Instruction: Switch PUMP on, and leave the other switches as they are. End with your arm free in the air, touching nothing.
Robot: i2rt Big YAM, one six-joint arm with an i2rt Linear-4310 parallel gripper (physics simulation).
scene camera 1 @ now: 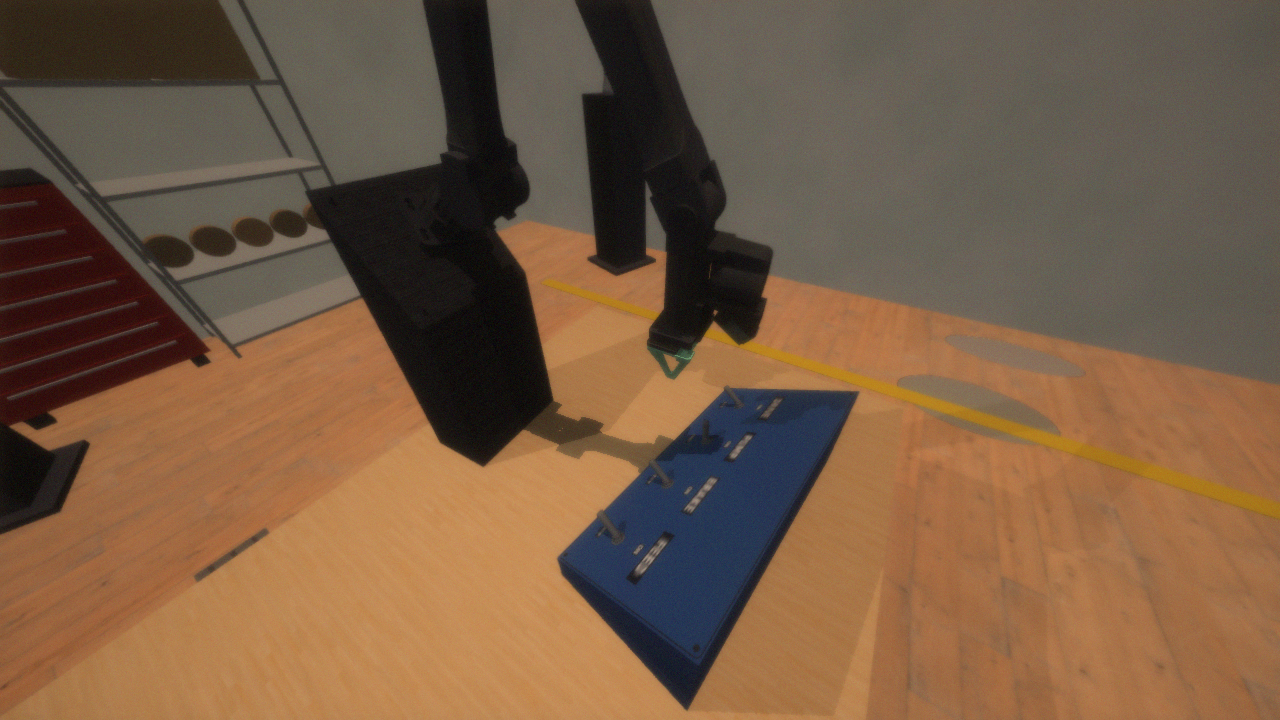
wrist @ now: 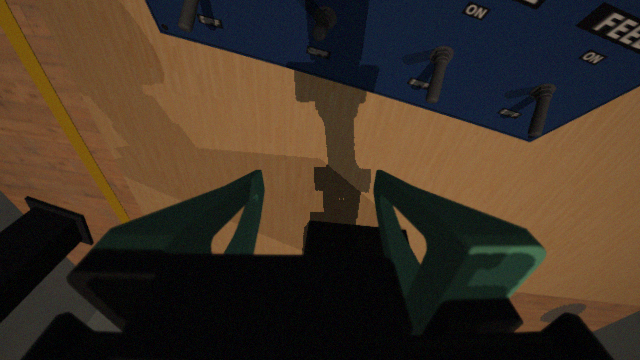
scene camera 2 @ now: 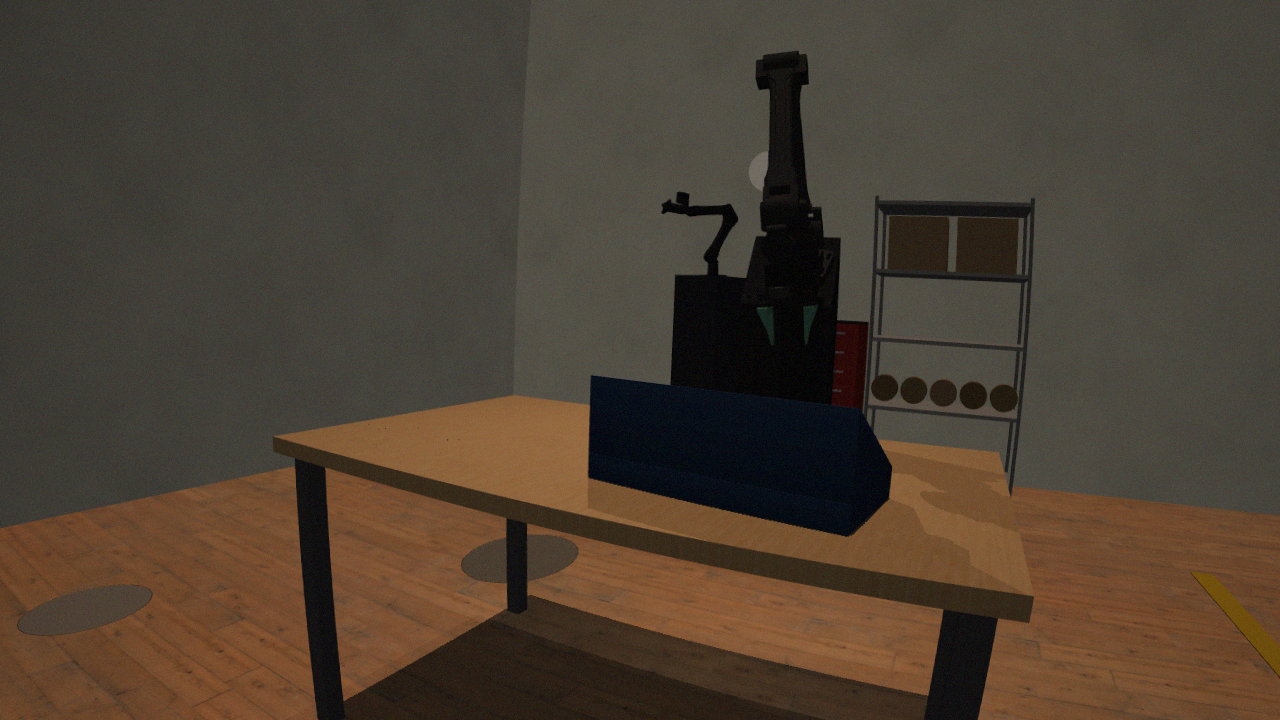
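Pixels of known places: gripper, fingertip midpoint: (scene camera 1: 678, 365) (wrist: 319, 179) (scene camera 2: 789, 344); arm's base at its link origin: (scene camera 1: 445, 221) (scene camera 2: 806, 263).
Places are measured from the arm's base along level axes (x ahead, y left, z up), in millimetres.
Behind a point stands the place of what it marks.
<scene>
A blue switch panel (scene camera 1: 707, 573) {x 601, y 26, z -273 mm} (scene camera 2: 725, 447) {x 609, y 231, z -340 mm} (wrist: 400, 25) {x 452, y 161, z -342 mm} stands on the table, with several toggle levers along one edge. The FEED lever (scene camera 1: 610, 526) {x 455, y -14, z -328 mm} (wrist: 541, 110) {x 453, y -9, z -328 mm}, the BRAKE lever (scene camera 1: 660, 472) {x 434, y 103, z -327 mm} (wrist: 437, 75) {x 433, y 108, z -327 mm} and the farthest lever (scene camera 1: 733, 396) {x 394, y 339, z -328 mm} (wrist: 187, 12) {x 385, y 339, z -320 mm} lean toward the OFF edge. The third lever (scene camera 1: 705, 431) {x 425, y 221, z -320 mm} (wrist: 322, 25) {x 426, y 225, z -303 mm}, beyond BRAKE, stands at a different angle, away from that edge. The two far name plates are unreadable, so I cannot tell which is PUMP. My gripper (scene camera 1: 673, 374) {x 375, y 193, z -182 mm} (scene camera 2: 789, 343) {x 375, y 193, z -182 mm} (wrist: 319, 179) {x 375, y 193, z -182 mm} is open and empty, in the air beside and above the panel, touching nothing.
The wooden table (scene camera 1: 375, 573) {x 215, y -321, z -445 mm} (scene camera 2: 447, 456) {x 795, y -336, z -445 mm} bears the panel. A black pedestal (scene camera 1: 487, 358) {x 96, y -27, z -221 mm} stands at the table's far left in scene camera 1. A red drawer cabinet (scene camera 1: 80, 295) and a shelf rack (scene camera 2: 873, 313) stand farther back. A second small arm (scene camera 2: 720, 223) is in the background.
</scene>
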